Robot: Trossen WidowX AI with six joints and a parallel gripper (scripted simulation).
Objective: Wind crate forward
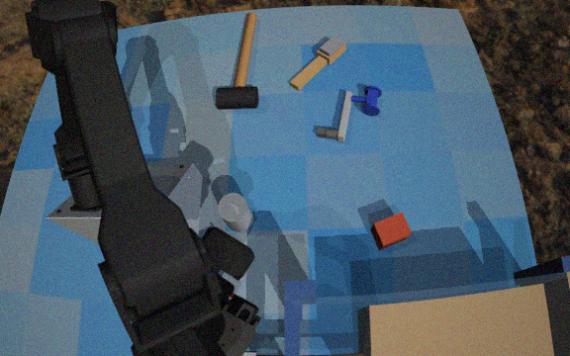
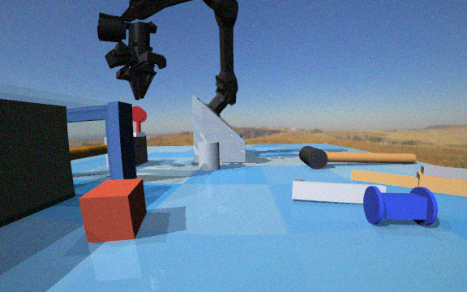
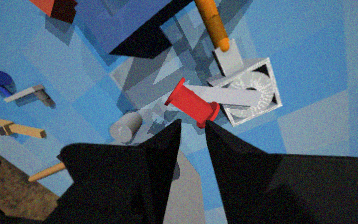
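Right now the red grip is 60 mm below my gripper tip. Also, from my gripper tip: crank with blue grip: 220 mm ahead, 430 mm to the left, 180 mm below; frame: 110 mm ahead, 80 mm to the right, 80 mm below; winch: 60 mm behind, 100 mm to the right, 160 mm below.
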